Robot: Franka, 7 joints.
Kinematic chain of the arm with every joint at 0, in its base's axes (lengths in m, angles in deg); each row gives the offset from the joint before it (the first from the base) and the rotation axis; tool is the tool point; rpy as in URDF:
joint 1: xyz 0 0 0.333 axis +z
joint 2: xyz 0 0 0 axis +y
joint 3: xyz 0 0 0.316 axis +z
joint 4: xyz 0.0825 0 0 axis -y
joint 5: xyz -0.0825 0 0.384 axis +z
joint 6: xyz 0 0 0 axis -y
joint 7: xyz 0.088 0 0 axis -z
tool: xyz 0 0 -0.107 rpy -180 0 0
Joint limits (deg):
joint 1: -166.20..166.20
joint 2: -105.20..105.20
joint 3: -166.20..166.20
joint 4: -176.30..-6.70
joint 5: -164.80..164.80
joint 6: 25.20..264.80
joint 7: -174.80..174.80
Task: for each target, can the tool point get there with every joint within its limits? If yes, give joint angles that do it. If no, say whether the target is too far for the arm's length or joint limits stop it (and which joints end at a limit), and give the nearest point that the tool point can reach.
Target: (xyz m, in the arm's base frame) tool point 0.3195 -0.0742 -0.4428
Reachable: no: joint limits stop it (at a limit: joint 2) | nearest point 0.3136 -0.0728 -0.3594 | short by 0.084 m
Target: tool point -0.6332 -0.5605 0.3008
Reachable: yes | joints -126.09 88.71 -92.00 -24.72 -53.56 171.40 -36.01
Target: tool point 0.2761 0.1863 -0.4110
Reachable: no: joint limits stop it (at a limit: joint 2) | nearest point 0.2724 0.1838 -0.3588 | short by 0.052 m
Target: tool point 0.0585 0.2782 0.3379
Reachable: yes | joints 17.25 -54.63 53.97 -157.89 -138.22 198.35 -146.06
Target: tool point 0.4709 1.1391 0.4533
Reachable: no: too far | nearest point 0.3262 0.7891 0.4163 | short by 0.381 m
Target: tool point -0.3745 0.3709 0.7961
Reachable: yes | joints 62.78 55.28 125.63 -84.83 131.00 173.50 -107.02
